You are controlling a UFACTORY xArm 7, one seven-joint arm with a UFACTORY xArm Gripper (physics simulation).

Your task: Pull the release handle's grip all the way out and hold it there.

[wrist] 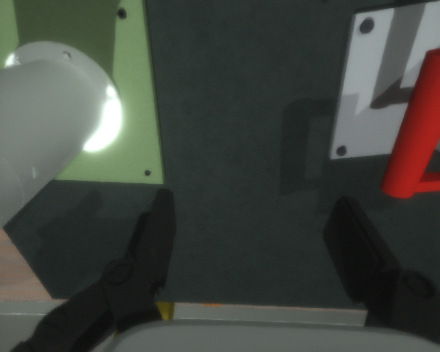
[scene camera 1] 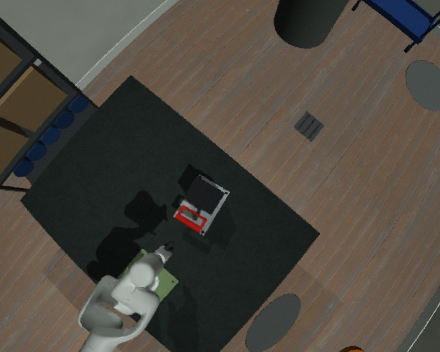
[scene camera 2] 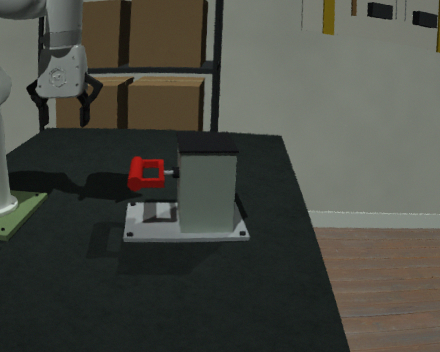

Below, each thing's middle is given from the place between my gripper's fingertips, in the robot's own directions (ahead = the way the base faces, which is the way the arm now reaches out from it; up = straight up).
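The white base plate (wrist: 384, 55) lies 20 cm below my hand, and it is also 25 cm ahead of my hand and 1 cm to the right of it.
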